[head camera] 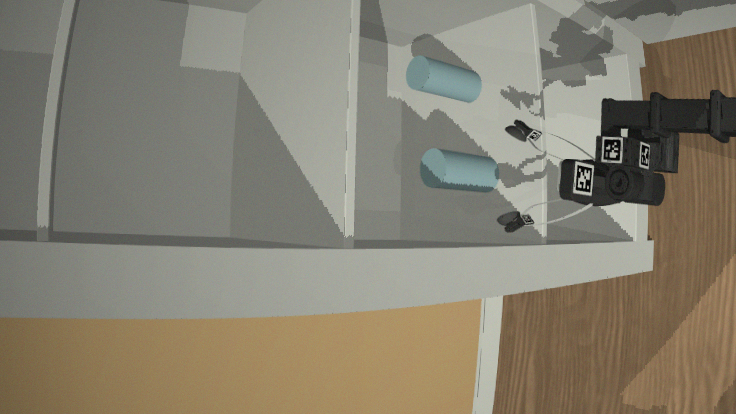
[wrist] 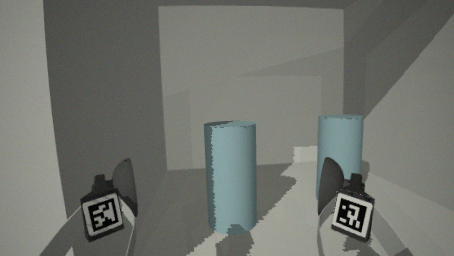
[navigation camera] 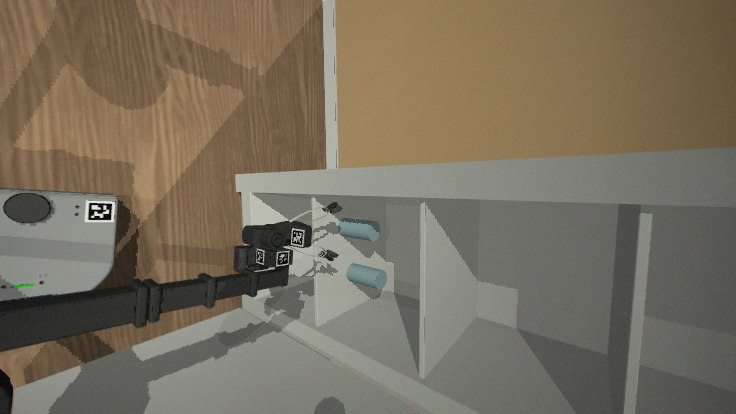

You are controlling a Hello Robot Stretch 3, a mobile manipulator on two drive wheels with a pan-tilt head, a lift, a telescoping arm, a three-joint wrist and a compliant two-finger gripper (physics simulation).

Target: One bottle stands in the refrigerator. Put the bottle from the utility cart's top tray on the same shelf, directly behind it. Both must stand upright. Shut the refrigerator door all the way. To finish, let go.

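Frame: origin at the robot's base, x back, y right, z up, level; metres.
Where they show: gripper, fingertip midpoint: [head camera: 504,174] [wrist: 227,178] [navigation camera: 338,231]; robot's base at its link origin: [navigation camera: 28,206].
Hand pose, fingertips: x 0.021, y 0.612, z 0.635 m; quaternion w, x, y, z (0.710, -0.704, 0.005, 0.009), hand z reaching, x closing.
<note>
Each offset is from my fingertips to the centre of the thing. "pt": to the spot under its first point. Level surfaces: height alone.
Two light blue bottles stand upright on the same refrigerator shelf {pt dx +0.193, dy +0.031, dz -0.122 m} [head camera: 538,77] [navigation camera: 316,308]. The nearer bottle {dx +0.001, dy +0.152, dz -0.048 m} [head camera: 460,170] [navigation camera: 358,229] [wrist: 233,175] is ahead of my gripper. The other bottle {dx +0.182, dy +0.215, dz -0.048 m} [head camera: 447,79] [navigation camera: 366,276] [wrist: 341,140] stands apart from it, to the right and a little farther off in the wrist view, partly hidden by the right finger. My gripper [head camera: 513,176] [navigation camera: 332,231] [wrist: 227,178] is open, its fingers wide apart and clear of the nearer bottle. The refrigerator door [navigation camera: 257,368] stands open, partly in view. The utility cart does not show.
My arm [head camera: 689,115] [navigation camera: 180,296] reaches across the refrigerator's opening, past the open door. The refrigerator's side wall [head camera: 308,278] [navigation camera: 463,180] runs close along one side of the gripper. A tan panel [head camera: 231,360] [navigation camera: 514,77] lies beyond it. My base [navigation camera: 56,249] is on the wooden floor {dz -0.635 m} [navigation camera: 288,123].
</note>
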